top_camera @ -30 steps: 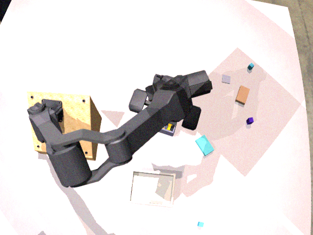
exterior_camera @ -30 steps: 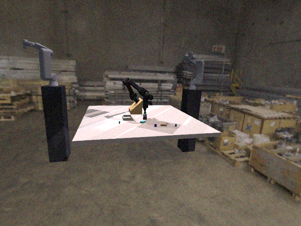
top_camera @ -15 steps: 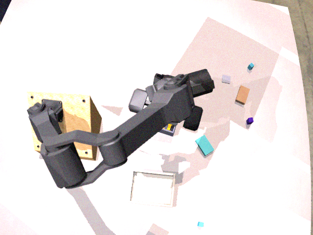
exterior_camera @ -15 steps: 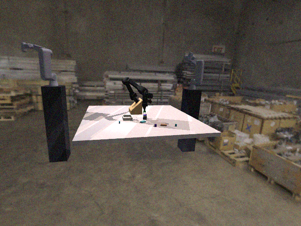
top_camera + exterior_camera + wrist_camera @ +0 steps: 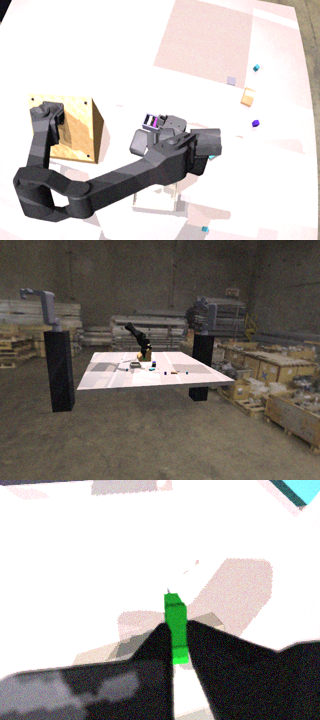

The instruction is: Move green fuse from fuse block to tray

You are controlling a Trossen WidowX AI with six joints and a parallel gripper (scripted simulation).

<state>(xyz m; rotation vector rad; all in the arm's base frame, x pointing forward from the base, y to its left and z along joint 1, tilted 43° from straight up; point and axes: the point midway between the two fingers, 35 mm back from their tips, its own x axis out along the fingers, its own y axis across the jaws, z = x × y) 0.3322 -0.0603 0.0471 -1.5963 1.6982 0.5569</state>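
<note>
My gripper tip is now 9 cm to the left of the shallow grey tray, 9 cm above it and 3 cm past it. From my gripper tip the other things lie so: purple cube 27 cm ahead, 16 cm to the left, 8 cm below; cyan slab 12 cm ahead, 9 cm below, 6 cm to the left; green fuse 1 cm below.
</note>
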